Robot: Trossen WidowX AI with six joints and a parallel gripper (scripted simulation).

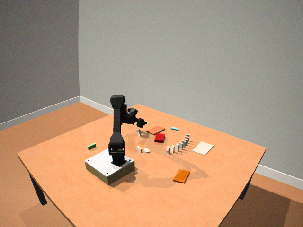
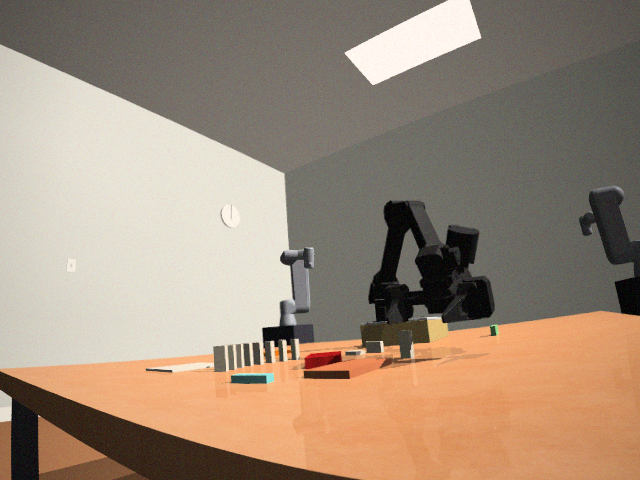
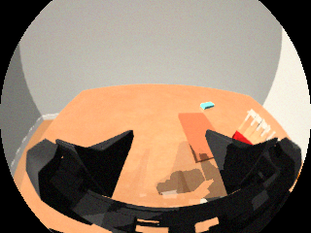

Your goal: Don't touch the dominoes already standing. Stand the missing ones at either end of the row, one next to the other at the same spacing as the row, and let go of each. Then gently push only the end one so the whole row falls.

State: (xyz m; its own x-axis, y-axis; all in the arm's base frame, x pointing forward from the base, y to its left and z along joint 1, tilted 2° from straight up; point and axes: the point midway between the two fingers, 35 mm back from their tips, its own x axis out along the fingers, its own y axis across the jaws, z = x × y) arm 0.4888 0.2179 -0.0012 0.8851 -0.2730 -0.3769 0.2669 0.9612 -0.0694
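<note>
Now: the brown slab 100 mm to the right of my gripper tip, 60 mm below it and 30 mm ahead of it. The rest, counted from my gripper tip: cyan block: 200 mm to the right, 130 mm ahead, 60 mm below; red block: 190 mm to the right, 60 mm behind, 50 mm below; green block: 440 mm behind, 110 mm to the left, 50 mm below.
</note>
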